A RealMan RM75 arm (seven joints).
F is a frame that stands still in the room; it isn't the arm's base.
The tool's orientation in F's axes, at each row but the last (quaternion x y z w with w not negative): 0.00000, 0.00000, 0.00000, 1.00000; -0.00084, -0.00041, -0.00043, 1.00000; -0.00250, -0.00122, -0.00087, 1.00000; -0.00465, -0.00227, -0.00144, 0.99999; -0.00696, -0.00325, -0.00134, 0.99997; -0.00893, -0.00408, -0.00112, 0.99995; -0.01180, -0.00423, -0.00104, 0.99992; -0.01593, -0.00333, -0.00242, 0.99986; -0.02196, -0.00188, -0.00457, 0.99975; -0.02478, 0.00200, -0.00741, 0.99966; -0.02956, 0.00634, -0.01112, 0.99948; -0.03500, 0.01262, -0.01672, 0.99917; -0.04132, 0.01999, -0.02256, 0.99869
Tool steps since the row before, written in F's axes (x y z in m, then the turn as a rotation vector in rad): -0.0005, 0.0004, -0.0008, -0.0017, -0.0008, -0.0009; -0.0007, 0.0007, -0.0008, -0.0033, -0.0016, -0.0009; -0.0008, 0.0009, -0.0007, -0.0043, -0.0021, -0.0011; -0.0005, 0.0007, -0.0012, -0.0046, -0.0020, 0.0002; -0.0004, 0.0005, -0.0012, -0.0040, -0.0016, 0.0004; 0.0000, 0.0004, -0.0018, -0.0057, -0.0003, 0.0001; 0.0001, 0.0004, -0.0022, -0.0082, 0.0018, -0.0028; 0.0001, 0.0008, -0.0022, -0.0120, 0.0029, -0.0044; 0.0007, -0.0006, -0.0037, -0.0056, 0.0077, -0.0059; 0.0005, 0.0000, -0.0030, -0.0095, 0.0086, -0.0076; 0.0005, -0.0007, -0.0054, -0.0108, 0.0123, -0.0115; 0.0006, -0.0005, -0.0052, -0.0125, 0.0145, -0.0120; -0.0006, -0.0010, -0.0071, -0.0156, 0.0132, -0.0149
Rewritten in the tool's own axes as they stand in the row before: -0.0005, 0.0004, -0.0008, -0.0017, -0.0008, -0.0009; -0.0007, 0.0007, -0.0008, -0.0033, -0.0016, -0.0009; -0.0008, 0.0009, -0.0007, -0.0043, -0.0021, -0.0011; -0.0005, 0.0007, -0.0012, -0.0046, -0.0020, 0.0002; -0.0004, 0.0005, -0.0012, -0.0040, -0.0016, 0.0004; 0.0000, 0.0004, -0.0018, -0.0057, -0.0003, 0.0001; 0.0001, 0.0005, -0.0022, -0.0082, 0.0018, -0.0027; 0.0001, 0.0009, -0.0022, -0.0120, 0.0030, -0.0042; 0.0007, -0.0004, -0.0037, -0.0057, 0.0079, -0.0055; 0.0005, 0.0002, -0.0030, -0.0096, 0.0088, -0.0072; 0.0006, -0.0004, -0.0054, -0.0109, 0.0127, -0.0109; 0.0007, -0.0001, -0.0052, -0.0127, 0.0149, -0.0113; -0.0003, -0.0004, -0.0072, -0.0156, 0.0137, -0.0144
